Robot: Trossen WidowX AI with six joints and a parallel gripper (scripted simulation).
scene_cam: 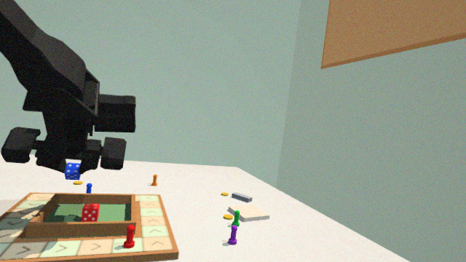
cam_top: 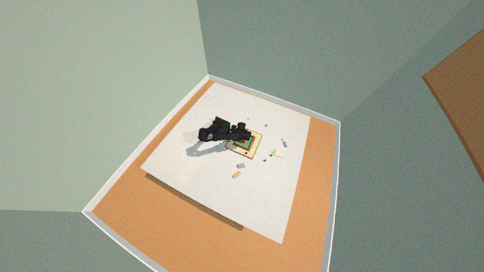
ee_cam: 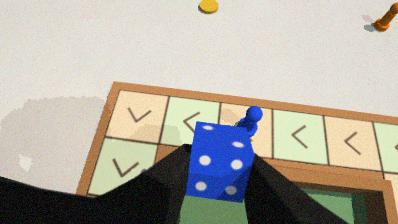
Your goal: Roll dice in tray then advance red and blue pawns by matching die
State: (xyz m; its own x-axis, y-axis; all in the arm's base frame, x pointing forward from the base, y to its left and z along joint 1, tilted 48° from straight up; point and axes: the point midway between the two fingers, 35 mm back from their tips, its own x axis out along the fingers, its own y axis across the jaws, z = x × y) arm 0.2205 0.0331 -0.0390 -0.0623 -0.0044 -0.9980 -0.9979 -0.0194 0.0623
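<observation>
My gripper tip is now 170 mm to the left of the red pawn, 130 mm short of it and 50 mm above it. The rest, counted from my gripper tip: purple pawn 310 mm ahead, 150 mm to the right, 70 mm below; orange pawn 220 mm to the left, 170 mm ahead, 70 mm below; blue pawn 50 mm to the left, 50 mm below, 20 mm ahead.
</observation>
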